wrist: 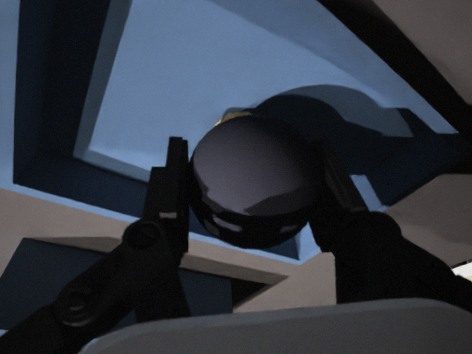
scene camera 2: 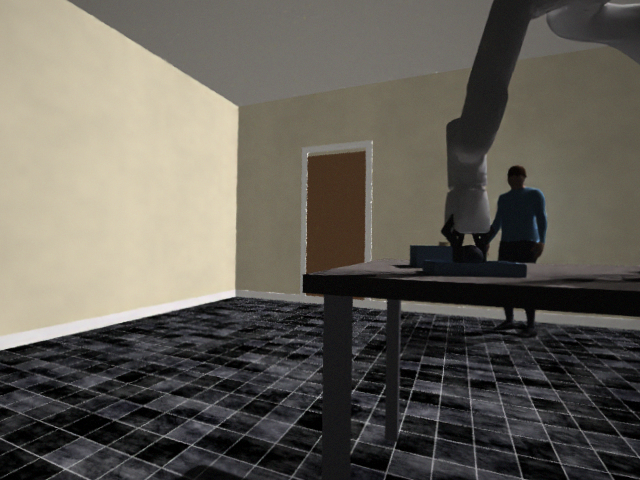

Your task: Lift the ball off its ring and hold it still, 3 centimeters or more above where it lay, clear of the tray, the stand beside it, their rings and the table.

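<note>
The dark grey ball (scene camera 2: 469, 253) (wrist: 252, 170) sits between the two black fingers of my gripper (scene camera 2: 470, 250) (wrist: 247, 161), which is shut on it with a finger on either side. The ball is low at the blue tray (scene camera 2: 498, 269) (wrist: 175, 75); its underside is hidden in both views. A sliver of the yellow ring (wrist: 235, 117) shows past the ball's edge in the wrist view, and the rest of the ring is hidden. I cannot tell whether the ball touches it.
The blue stand (scene camera 2: 426, 253) (wrist: 42, 277) is beside the tray, with its small ring (scene camera 2: 443, 243) on top in the scene view. Both are on the table (scene camera 2: 356, 271) (wrist: 310, 285). A person in a blue top (scene camera 2: 522, 214) stands beyond the table.
</note>
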